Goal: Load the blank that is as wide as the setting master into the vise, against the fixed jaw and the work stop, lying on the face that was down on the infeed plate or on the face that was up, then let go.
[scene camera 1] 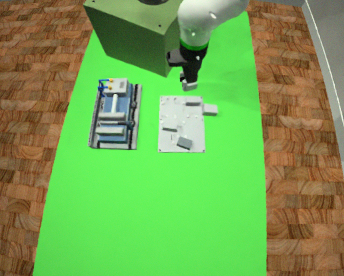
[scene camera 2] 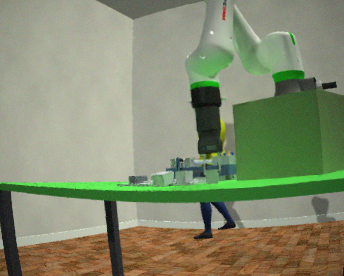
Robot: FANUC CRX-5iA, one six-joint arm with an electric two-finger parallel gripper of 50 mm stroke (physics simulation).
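Where they show: gripper, fingertip midpoint: (scene camera 1: 183, 85) (scene camera 2: 212, 174); arm's base, link origin: (scene camera 2: 293, 98).
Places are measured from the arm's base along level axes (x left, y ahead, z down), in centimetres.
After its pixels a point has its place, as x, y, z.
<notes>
My gripper (scene camera 1: 188, 84) @(16.2, 26.1, 23.7) (scene camera 2: 212, 170) @(16.2, 26.1, 23.7) points straight down at the far edge of the white infeed plate (scene camera 1: 195, 131) @(23.9, 46.2, 25.7) and is shut on a light grey blank (scene camera 1: 189, 86) @(19.0, 26.9, 22.9) (scene camera 2: 212, 177) @(21.5, 23.7, 24.6). In the side view the blank sits low, about level with the other blocks. Other blanks lie on the plate: one at the far edge (scene camera 1: 193, 100) @(21.4, 34.0, 22.1), one on the left (scene camera 1: 170, 125) @(13.5, 46.4, 22.3) and a dark one turned askew near the front (scene camera 1: 185, 143) @(20.3, 52.6, 23.2) (scene camera 2: 138, 179) @(21.6, 50.8, 24.4). A grey block (scene camera 1: 210, 109) @(28.8, 36.9, 22.5) (scene camera 2: 162, 178) @(31.6, 34.4, 24.1), the setting master by the look of it, lies just off the plate's right side. The vise (scene camera 1: 113, 118) @(-8.2, 48.2, 17.9) (scene camera 2: 198, 167) @(-4.1, 41.9, 20.9) stands to the left with its jaws apart.
The arm's large green pedestal (scene camera 1: 130, 35) @(-6.3, 17.1, 6.8) (scene camera 2: 269, 137) @(12.1, 7.5, 13.7) stands close behind the gripper. All of this sits on the green table (scene camera 1: 171, 205) @(18.3, 76.5, 26.6) (scene camera 2: 171, 191) @(51.1, 19.1, 26.7). In the side view a person (scene camera 2: 209, 216) is behind the table, mostly hidden by the arm.
</notes>
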